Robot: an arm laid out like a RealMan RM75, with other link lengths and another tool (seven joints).
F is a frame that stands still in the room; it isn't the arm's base.
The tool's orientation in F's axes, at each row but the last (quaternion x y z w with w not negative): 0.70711, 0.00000, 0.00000, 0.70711; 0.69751, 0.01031, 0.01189, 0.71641; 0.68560, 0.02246, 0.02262, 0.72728; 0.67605, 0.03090, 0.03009, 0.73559; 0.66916, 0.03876, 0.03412, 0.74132; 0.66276, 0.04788, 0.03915, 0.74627; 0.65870, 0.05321, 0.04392, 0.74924
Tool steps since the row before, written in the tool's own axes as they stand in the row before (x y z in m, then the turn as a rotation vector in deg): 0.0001, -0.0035, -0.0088, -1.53, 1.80, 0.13; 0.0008, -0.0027, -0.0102, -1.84, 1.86, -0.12; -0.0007, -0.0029, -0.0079, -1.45, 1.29, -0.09; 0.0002, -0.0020, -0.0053, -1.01, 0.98, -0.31; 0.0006, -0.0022, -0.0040, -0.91, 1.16, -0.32; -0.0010, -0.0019, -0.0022, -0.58, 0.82, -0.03; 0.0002, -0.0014, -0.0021, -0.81, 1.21, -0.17
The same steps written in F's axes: 0.0001, 0.0088, -0.0035, -1.53, -0.13, 1.80; 0.0005, 0.0101, -0.0030, -1.85, 0.11, 1.85; -0.0012, 0.0077, -0.0034, -1.46, 0.07, 1.28; -0.0003, 0.0051, -0.0024, -1.04, 0.30, 0.96; 0.0002, 0.0038, -0.0026, -0.94, 0.34, 1.13; -0.0013, 0.0018, -0.0021, -0.58, 0.06, 0.82; -0.0001, 0.0019, -0.0017, -0.82, 0.21, 1.20
